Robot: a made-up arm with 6 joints. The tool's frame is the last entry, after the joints. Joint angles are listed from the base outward. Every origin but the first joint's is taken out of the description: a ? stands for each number. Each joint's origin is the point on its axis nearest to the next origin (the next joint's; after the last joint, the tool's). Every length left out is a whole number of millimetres.
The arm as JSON. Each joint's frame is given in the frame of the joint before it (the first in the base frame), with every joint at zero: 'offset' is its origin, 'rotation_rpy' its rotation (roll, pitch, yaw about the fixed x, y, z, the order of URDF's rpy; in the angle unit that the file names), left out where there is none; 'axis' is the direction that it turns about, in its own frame. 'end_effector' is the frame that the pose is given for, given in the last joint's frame.
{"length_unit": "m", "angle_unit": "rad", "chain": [
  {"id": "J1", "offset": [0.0, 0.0, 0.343], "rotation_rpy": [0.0, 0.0, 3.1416], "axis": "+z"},
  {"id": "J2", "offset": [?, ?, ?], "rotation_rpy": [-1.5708, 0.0, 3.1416], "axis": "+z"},
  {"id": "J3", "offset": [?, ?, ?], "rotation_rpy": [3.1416, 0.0, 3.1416], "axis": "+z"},
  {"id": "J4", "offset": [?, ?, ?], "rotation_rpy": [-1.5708, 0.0, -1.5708], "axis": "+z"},
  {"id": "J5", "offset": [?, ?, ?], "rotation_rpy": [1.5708, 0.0, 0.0], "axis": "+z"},
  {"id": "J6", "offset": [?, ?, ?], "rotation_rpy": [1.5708, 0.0, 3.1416], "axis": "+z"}
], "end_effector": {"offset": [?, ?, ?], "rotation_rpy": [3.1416, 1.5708, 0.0]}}
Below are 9 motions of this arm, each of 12 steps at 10 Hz.
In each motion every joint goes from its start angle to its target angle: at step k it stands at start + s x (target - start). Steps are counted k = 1, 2, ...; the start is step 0. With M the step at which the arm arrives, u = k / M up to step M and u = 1 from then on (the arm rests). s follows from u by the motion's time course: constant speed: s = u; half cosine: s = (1 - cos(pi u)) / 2; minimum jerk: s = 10 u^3 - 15 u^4 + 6 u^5.
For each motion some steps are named. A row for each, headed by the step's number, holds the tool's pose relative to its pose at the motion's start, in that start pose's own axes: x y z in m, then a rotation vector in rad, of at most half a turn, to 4 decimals.
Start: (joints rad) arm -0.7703 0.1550 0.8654 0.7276 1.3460 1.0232
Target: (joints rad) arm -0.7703 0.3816 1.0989 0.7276 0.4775 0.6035
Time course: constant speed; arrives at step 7
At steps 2, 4, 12:
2: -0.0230 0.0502 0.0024 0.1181 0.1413 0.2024
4: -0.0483 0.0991 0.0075 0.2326 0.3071 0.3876
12: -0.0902 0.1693 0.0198 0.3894 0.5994 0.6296

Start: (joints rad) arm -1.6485 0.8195 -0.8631 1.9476 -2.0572 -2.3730
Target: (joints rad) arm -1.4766 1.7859 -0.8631 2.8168 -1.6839 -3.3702
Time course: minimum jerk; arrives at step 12
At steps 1, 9, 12:
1: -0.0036 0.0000 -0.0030 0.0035 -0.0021 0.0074
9: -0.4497 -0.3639 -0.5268 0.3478 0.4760 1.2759
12: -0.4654 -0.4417 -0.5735 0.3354 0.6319 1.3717

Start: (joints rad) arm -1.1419 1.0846 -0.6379 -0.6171 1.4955 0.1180
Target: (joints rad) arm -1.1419 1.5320 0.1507 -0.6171 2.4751 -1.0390
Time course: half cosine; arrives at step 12
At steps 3, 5, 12:
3: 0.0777 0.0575 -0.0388 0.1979 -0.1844 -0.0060
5: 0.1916 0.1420 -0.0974 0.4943 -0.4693 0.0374
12: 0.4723 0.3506 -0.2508 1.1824 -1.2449 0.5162

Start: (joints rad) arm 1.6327 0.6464 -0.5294 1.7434 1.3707 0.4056
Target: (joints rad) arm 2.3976 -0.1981 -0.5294 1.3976 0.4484 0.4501
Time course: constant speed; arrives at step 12
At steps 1, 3, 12:
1: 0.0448 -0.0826 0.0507 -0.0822 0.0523 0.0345
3: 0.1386 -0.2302 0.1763 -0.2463 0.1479 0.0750
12: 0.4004 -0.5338 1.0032 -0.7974 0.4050 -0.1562

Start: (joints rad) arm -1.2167 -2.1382 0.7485 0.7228 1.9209 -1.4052
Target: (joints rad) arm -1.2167 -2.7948 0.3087 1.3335 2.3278 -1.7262
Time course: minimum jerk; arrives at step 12
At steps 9, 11, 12:
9: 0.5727 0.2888 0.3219 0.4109 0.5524 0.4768
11: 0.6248 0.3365 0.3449 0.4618 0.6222 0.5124
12: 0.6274 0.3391 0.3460 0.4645 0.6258 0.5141

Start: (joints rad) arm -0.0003 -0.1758 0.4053 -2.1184 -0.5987 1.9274
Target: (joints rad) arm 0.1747 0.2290 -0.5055 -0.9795 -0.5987 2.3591
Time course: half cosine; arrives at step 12
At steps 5, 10, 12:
5: -0.2558 -0.0051 -0.5572 -0.2058 0.6068 0.1690
10: -0.8703 0.2046 -0.9963 -0.3556 1.2632 0.9791
12: -0.9469 0.2355 -1.0118 -0.3528 1.3016 1.1110

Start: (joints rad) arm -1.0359 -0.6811 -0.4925 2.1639 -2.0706 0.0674
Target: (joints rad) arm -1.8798 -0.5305 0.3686 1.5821 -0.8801 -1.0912
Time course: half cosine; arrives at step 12
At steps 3, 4, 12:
3: 0.1217 -0.0729 0.0636 0.1709 -0.0165 0.0615
4: 0.2097 -0.1254 0.0935 0.3088 -0.0254 0.1019
12: 0.6894 -0.5568 -0.0183 1.5577 -0.2432 0.1959

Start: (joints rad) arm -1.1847 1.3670 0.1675 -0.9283 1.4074 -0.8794
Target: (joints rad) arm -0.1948 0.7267 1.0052 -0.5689 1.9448 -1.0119
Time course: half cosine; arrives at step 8
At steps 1, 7, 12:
1: 0.0058 0.0661 -0.0553 0.0507 0.0160 0.0686
7: -1.0497 2.0195 -0.0898 1.8088 0.0832 0.9484
12: -1.0988 2.0812 -0.0197 1.8920 0.0609 0.9399

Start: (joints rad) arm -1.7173 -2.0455 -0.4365 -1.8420 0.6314 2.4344
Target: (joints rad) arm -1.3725 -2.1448 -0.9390 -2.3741 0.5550 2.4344
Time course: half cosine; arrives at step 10
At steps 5, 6, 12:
5: -0.0191 0.0720 -0.2311 0.2485 0.2890 0.2887
6: -0.0393 0.0979 -0.2953 0.3276 0.3801 0.3727
12: -0.1058 0.1576 -0.4243 0.5050 0.5883 0.5507

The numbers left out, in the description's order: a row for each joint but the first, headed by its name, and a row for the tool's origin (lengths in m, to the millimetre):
J2: 0.0 0.0 0.0
J3: 0.0 -0.884 0.0
J4: -1.157 0.0 0.0
J5: 0.0 -0.169 0.0
J6: 0.0 0.0 0.0
tool: 0.0 0.0 0.0

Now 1 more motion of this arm.
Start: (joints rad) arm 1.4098 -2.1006 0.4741 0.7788 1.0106 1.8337
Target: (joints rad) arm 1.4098 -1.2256 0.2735 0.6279 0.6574 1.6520
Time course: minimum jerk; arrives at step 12
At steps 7, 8, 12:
7: -0.6044 0.3398 0.9044 0.5426 -0.3709 0.6934
8: -0.7768 0.3315 1.0668 0.6423 -0.4513 0.8471
12: -1.0562 0.2662 1.2828 0.7837 -0.5773 1.0887

